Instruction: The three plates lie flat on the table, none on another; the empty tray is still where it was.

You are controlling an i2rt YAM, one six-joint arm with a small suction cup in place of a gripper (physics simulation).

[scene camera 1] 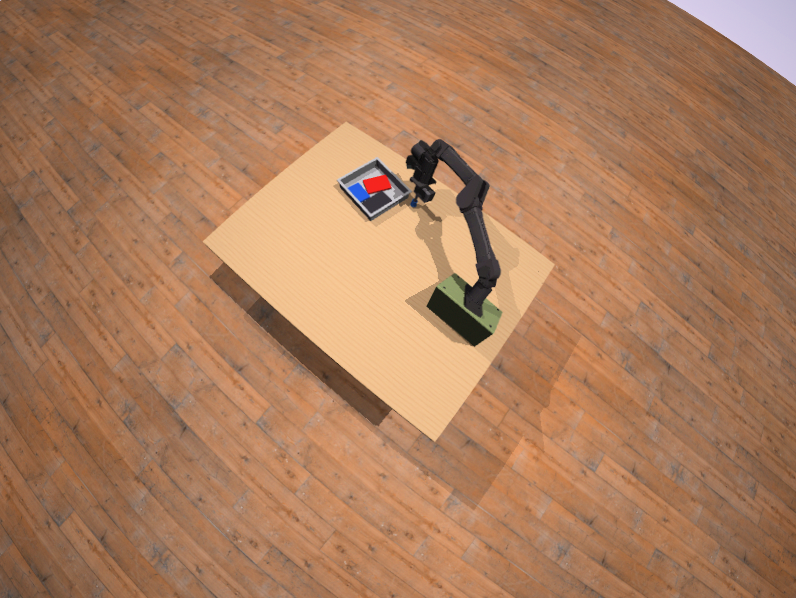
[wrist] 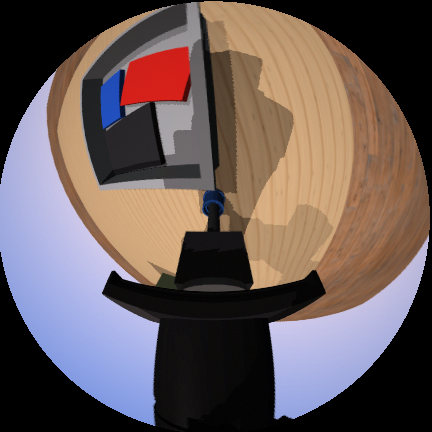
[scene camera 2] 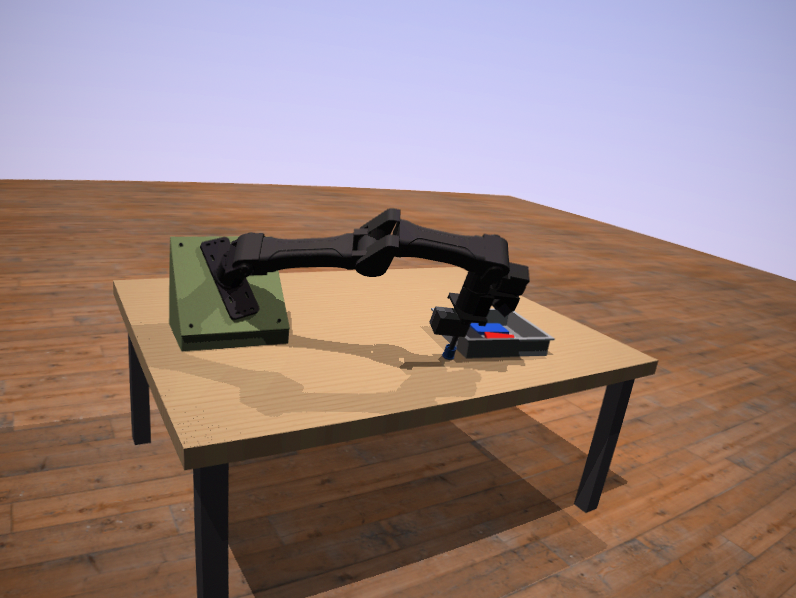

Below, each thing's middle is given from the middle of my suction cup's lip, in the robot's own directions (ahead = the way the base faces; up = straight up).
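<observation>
From my suction cup: black plate (wrist: 133, 142), 9 cm to the left, 13 cm ahead; blue plate (wrist: 110, 91), 9 cm to the left, 23 cm ahead; grey tray (scene camera 2: 530, 340), 4 cm to the left, 18 cm ahead, 1 cm above. Going by their middles, blue plate farthest from my suction cup of the things named here.
</observation>
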